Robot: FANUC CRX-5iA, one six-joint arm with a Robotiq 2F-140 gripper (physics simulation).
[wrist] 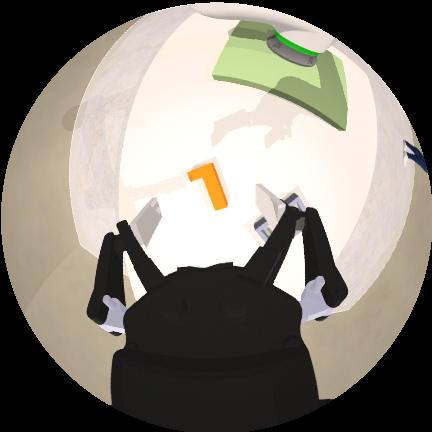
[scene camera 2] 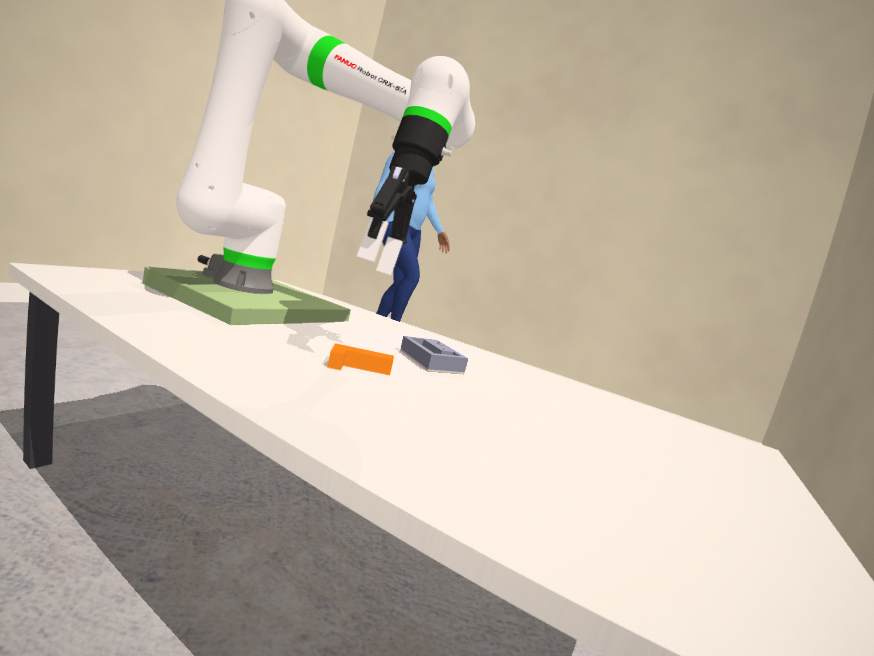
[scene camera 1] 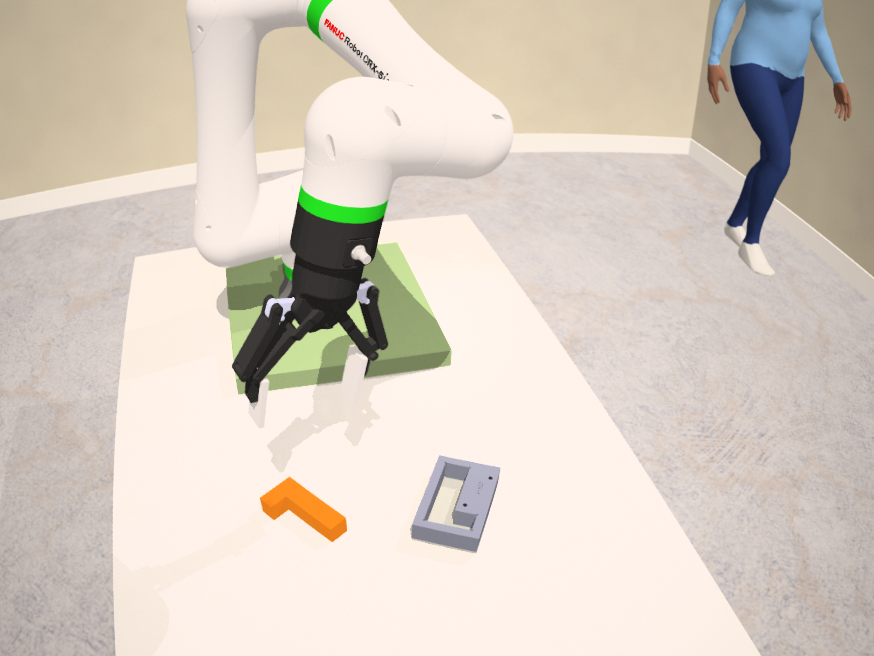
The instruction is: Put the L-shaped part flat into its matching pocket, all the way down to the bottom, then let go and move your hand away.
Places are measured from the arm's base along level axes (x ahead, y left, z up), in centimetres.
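Pixels of known places: gripper, fingertip midpoint: (wrist: 206, 199) (scene camera 2: 375, 266) (scene camera 1: 303, 408); arm's base at its link origin: (wrist: 291, 49) (scene camera 2: 243, 286).
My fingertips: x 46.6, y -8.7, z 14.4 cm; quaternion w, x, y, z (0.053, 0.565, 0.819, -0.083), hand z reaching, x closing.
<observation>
For each thing: its middle in the pictures, then the offset to it from my fingertips. Level surfaces: height alone.
- orange L-shaped part at the middle of its body: (scene camera 1: 302, 514) (scene camera 2: 361, 361) (wrist: 207, 187) dx +3.1, dy -2.3, dz -16.8 cm
- grey-blue block at the middle of its body: (scene camera 1: 457, 503) (scene camera 2: 432, 354) (wrist: 283, 222) dx +5.7, dy +19.0, dz -16.5 cm
- white table at its surface level: dz -18.3 cm
The orange L-shaped part (scene camera 1: 302, 506) (scene camera 2: 361, 359) (wrist: 213, 186) lies flat on the table, apart from the pocket block. The grey-blue block (scene camera 1: 482, 485) (scene camera 2: 447, 362) with an L-shaped pocket lies flat beside it, to its right in scene camera 1; the pocket is empty there. In the wrist view the block (wrist: 261, 229) is largely hidden behind one finger. My gripper (scene camera 1: 307, 395) (scene camera 2: 379, 258) (wrist: 206, 199) is open with nothing between its fingers. It hangs tilted, well above the table, on the robot-base side of the part in scene camera 1.
The green base plate (scene camera 1: 423, 338) (scene camera 2: 211, 307) (wrist: 240, 62) bears the robot's foot on the white table (scene camera 1: 564, 564) (scene camera 2: 564, 458) (wrist: 165, 115). A person in a blue top (scene camera 1: 776, 35) (scene camera 2: 422, 204) stands on the floor beyond the table; the legs show at the wrist view's right edge.
</observation>
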